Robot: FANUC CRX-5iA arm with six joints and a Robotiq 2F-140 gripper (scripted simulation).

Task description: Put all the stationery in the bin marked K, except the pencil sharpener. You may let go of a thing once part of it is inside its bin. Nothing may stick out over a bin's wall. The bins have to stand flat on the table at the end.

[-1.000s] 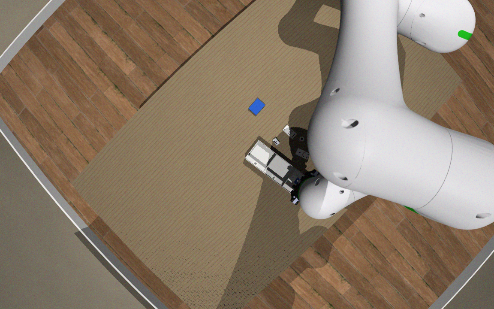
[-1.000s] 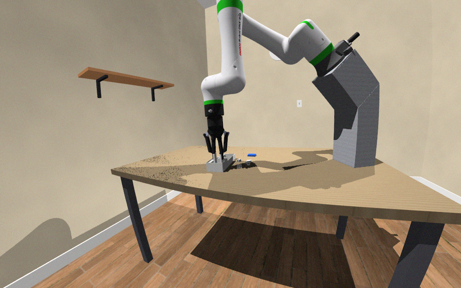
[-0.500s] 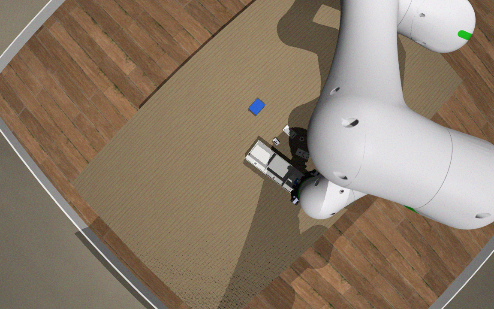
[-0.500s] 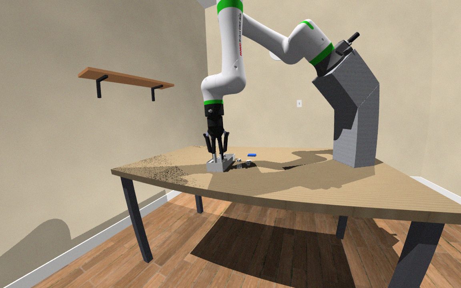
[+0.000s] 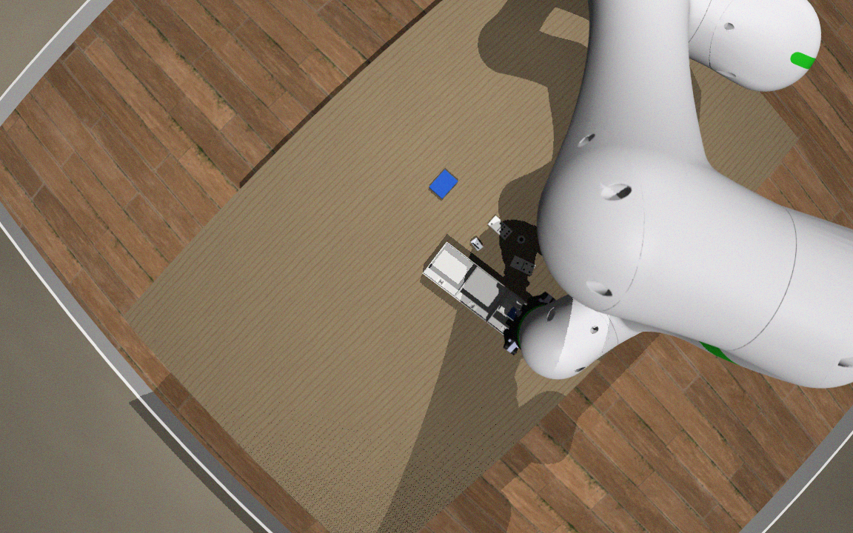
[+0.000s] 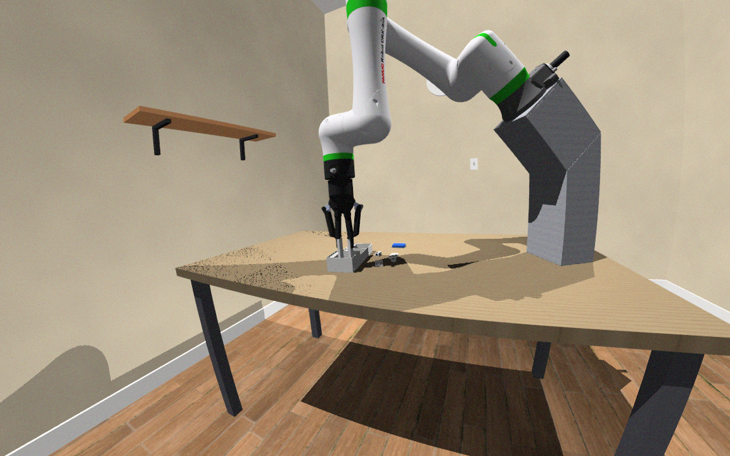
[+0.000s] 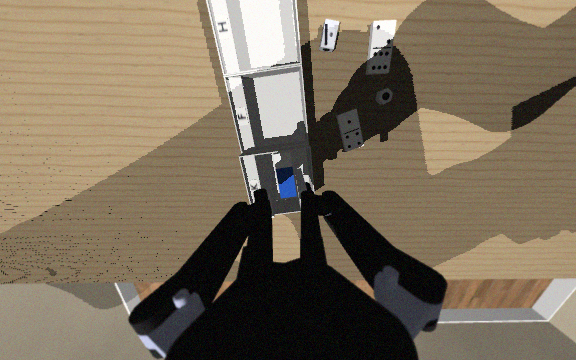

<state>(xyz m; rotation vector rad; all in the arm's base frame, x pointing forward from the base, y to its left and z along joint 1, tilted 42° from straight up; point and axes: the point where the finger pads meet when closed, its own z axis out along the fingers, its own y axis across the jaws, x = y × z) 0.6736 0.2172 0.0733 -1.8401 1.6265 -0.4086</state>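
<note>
The white eraser is 10 mm to the right of my hand and 50 mm below it. From my hand the other things lie so: grey bin (30 mm ahead, 80 mm to the right, 40 mm below); silver pencil sharpener (30 mm behind, 160 mm to the right, 60 mm below); small dark ring (110 mm behind, 110 mm to the right, 60 mm below).
</note>
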